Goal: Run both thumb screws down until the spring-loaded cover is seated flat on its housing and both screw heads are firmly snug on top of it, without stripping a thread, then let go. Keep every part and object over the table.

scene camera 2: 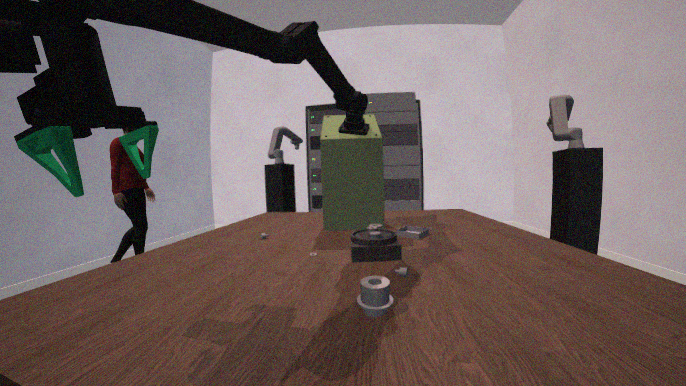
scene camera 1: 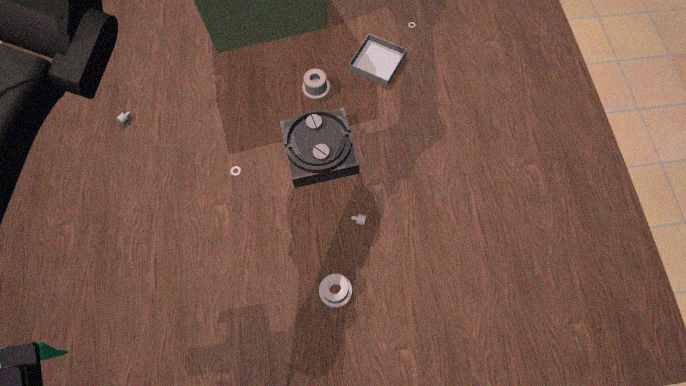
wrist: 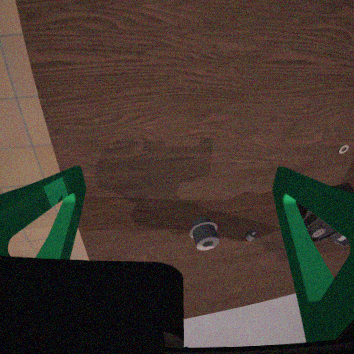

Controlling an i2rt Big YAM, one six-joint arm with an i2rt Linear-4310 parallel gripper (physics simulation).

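Seen in the pictures: gripper, fingertip midpoint: (scene camera 2: 117, 186) (wrist: 178, 176); arm's base, link origin: (scene camera 2: 354, 129).
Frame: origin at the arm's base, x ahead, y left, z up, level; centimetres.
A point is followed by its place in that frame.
The square dark housing (scene camera 1: 326, 177) @(y 16.9, x 38.2, z -40.1 cm) (scene camera 2: 376, 253) @(y 16.8, x 38.2, z -39.7 cm) sits mid-table, with the round dark cover (scene camera 1: 305, 138) @(y 12.5, x 32.3, z -36.6 cm) inside a dark ring on top. Two pale slotted screw heads show on the cover: the rear screw (scene camera 1: 314, 121) @(y 13.8, x 29.3, z -35.3 cm) and the front screw (scene camera 1: 321, 151) @(y 16.0, x 35.3, z -35.2 cm). Whether the cover is flat or the heads touch it cannot be told. In the wrist view a screw head (wrist: 318, 233) @(y 16.2, x 34.9, z -35.2 cm) shows through the right finger's opening. My gripper (scene camera 2: 112, 186) @(y -8.8, x 77.9, z -20.9 cm) (wrist: 178, 176) @(y -8.8, x 77.9, z -20.9 cm) is wide open and empty, high above the table and well to the left of the housing in scene camera 2.
A flanged bushing (scene camera 1: 335, 290) @(y 21.7, x 59.7, z -36.8 cm) (scene camera 2: 375, 292) @(y 21.7, x 60.9, z -37.5 cm) (wrist: 205, 235) @(y 19.2, x 59.8, z -37.3 cm) stands in front of the housing, another (scene camera 1: 315, 83) @(y 12.6, x 20.0, z -36.9 cm) behind it. Small pegs (scene camera 1: 124, 117) @(y -25.9, x 29.2, z -40.1 cm) (scene camera 1: 359, 219) @(y 23.9, x 45.8, z -39.9 cm), white washers (scene camera 1: 235, 171) @(y -0.8, x 38.6, z -41.5 cm) (scene camera 1: 411, 24) @(y 30.7, x -1.1, z -41.7 cm) and a shallow tray (scene camera 1: 378, 60) @(y 24.2, x 9.6, z -41.7 cm) lie around. A green pedestal (scene camera 1: 270, 22) @(y 1.1, x 6.1, z -36.3 cm) (scene camera 2: 352, 185) @(y 0.4, x 6.3, z -23.8 cm) stands behind.
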